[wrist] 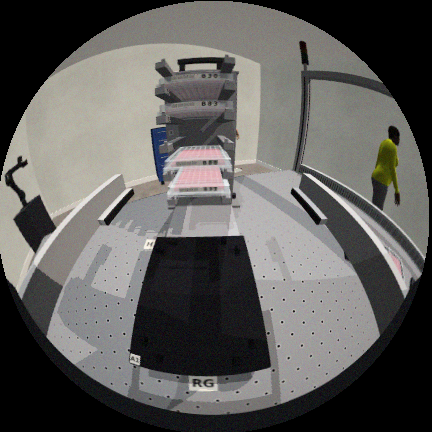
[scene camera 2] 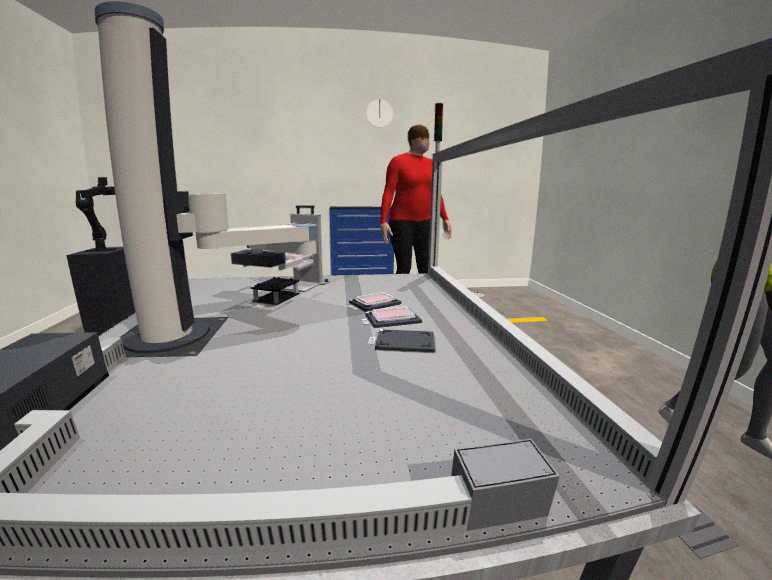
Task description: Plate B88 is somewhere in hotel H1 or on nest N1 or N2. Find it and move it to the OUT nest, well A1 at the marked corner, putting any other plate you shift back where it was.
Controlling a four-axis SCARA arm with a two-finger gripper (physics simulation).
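Frame: origin at the arm's base, x ahead, y left, z up, level; millimetres.
Where they show: gripper, fingertip midpoint: (wrist: 211, 177); arm's base at its link origin: (scene camera 2: 168, 338).
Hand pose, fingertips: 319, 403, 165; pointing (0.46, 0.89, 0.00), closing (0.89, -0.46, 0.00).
Things, the pixels of their centre, and the offset from my fingertips, as dx, dy, dz.
- Hotel H1 at the middle of its body: (wrist: 199, 133) (scene camera 2: 300, 246) +51, +144, +26
- B30 at the middle of its body: (wrist: 197, 90) +38, +119, +100
- B83 at the middle of its body: (wrist: 197, 111) +38, +119, +64
- OUT nest at the middle of its body: (scene camera 2: 405, 339) +404, -513, -144
- grey box at the middle of its body: (scene camera 2: 501, 482) +431, -1071, -115
Hotel H1 (scene camera 2: 317, 246) (wrist: 192, 131) stands at the far side, facing my gripper. In the wrist view its upper plates read B30 (wrist: 195, 90) and B83 (wrist: 192, 111); below a gap are two pink plates, an upper one (wrist: 197, 155) and a lower one (wrist: 197, 178), whose labels are too blurred to read surely. My gripper (scene camera 2: 303, 256) (wrist: 211, 177) is open and empty, raised above the RG stand and short of the hotel. Nest N1 holds a pink plate (scene camera 2: 375, 298), nest N2 another pink plate (scene camera 2: 391, 313); their labels are unreadable. The OUT nest (scene camera 2: 405, 340) is bare.
The black RG stand (scene camera 2: 274, 286) (wrist: 200, 305) lies below my gripper, marked A1 at its near left corner. A grey box (scene camera 2: 505, 480) stands at the table's front right. Slotted ducts and a framed guard line the table edges. People stand beyond the guard.
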